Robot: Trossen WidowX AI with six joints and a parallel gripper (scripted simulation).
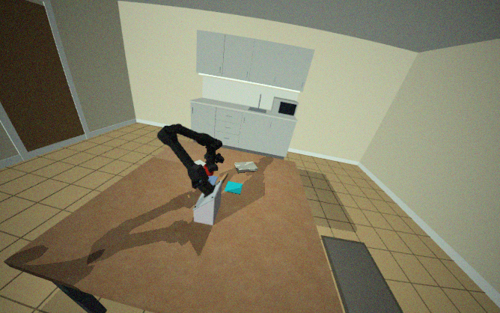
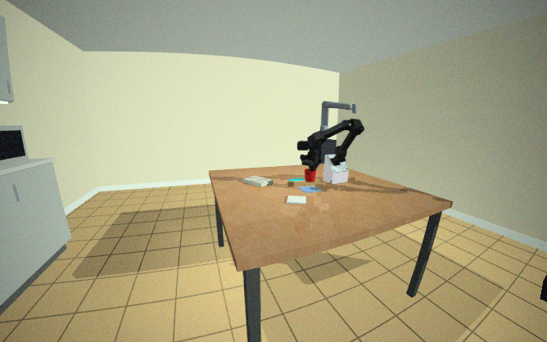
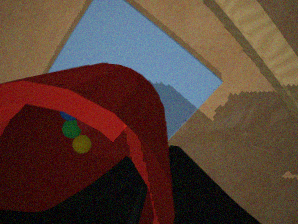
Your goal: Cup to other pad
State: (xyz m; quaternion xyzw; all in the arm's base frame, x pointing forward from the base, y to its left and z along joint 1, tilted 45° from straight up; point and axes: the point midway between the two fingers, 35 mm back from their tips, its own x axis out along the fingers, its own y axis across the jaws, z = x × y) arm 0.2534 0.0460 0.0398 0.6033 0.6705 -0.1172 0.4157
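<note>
Right now the teal pad is 18 cm to the right of my gripper tip, 10 cm below it and 2 cm behind it. Round my gripper tip: red cup 3 cm ahead, 1 cm to the left; wooden bar 9 cm below, 8 cm to the right; blue pad 10 cm below, 3 cm ahead, 2 cm to the left.
</note>
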